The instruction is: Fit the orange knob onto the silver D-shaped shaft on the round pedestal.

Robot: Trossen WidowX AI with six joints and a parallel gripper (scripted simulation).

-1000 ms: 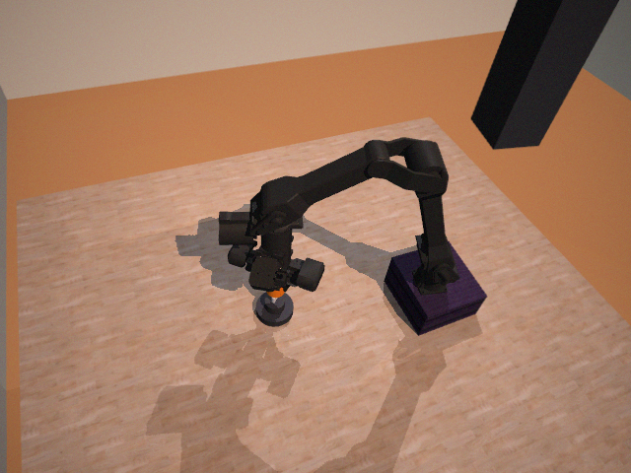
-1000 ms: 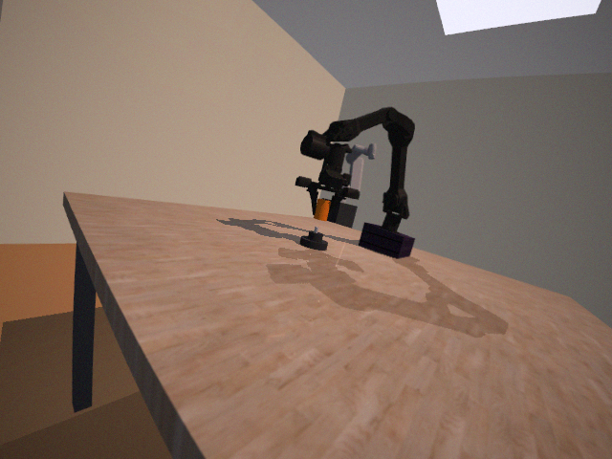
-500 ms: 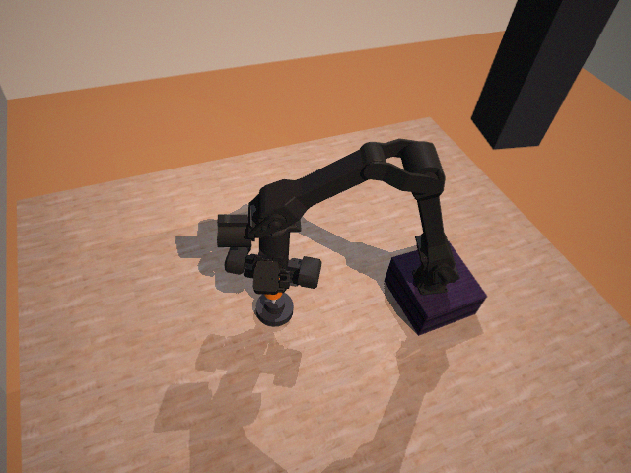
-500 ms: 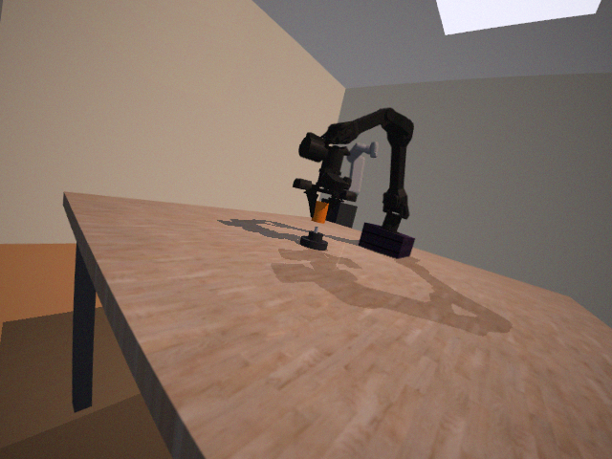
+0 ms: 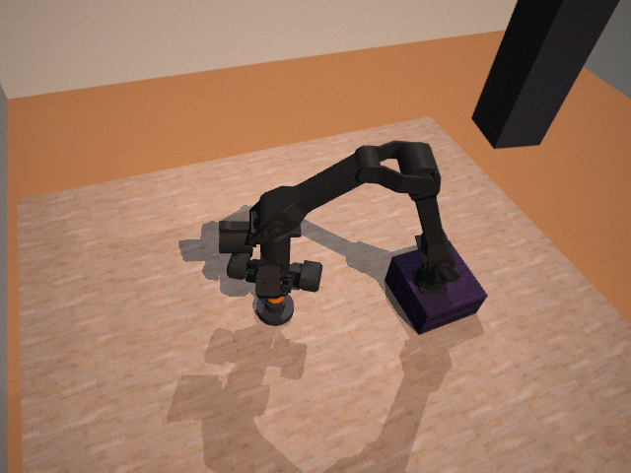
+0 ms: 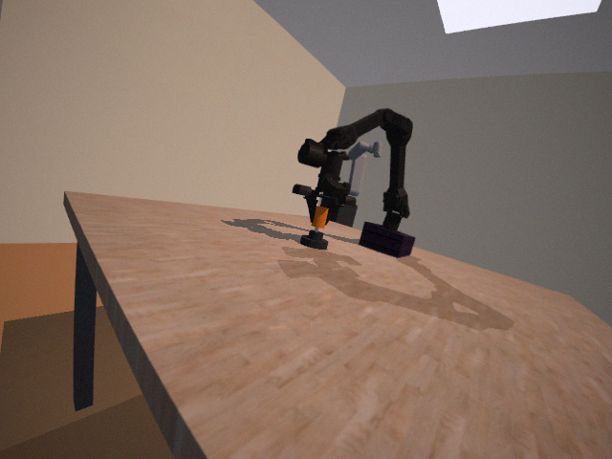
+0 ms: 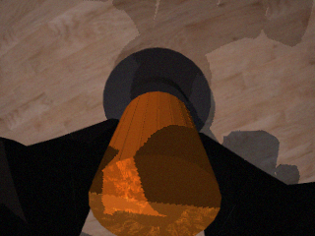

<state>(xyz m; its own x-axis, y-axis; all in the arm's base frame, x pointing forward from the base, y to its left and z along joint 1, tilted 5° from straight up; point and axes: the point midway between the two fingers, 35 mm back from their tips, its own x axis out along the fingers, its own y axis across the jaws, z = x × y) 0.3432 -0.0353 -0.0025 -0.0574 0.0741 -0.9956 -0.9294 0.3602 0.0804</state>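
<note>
Right now the round pedestal is 40 mm below my gripper tip. Also, from my gripper tip: orange knob (30 mm above).
</note>
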